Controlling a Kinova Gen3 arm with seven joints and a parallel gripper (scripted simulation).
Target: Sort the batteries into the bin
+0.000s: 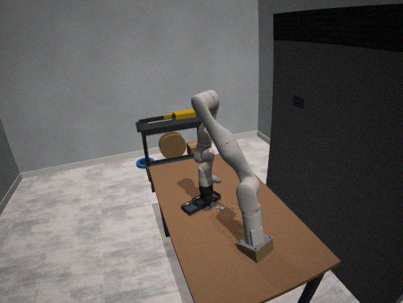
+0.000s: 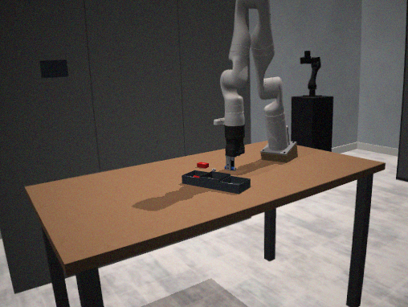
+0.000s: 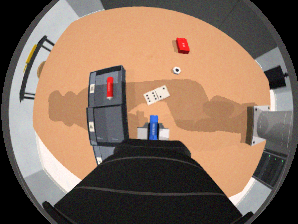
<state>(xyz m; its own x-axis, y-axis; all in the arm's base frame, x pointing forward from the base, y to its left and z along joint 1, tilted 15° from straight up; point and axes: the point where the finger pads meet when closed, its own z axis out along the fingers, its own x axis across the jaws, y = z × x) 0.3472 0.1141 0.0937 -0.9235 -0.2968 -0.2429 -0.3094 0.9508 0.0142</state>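
My gripper is now 120 mm short of the red piece, 40 mm to the left of it and 40 mm above it. Also, from my hand: blue battery: 10 mm below; long bin: 90 mm ahead, 30 mm to the left, 40 mm below; white piece: 20 mm ahead, 60 mm to the right, 50 mm below.
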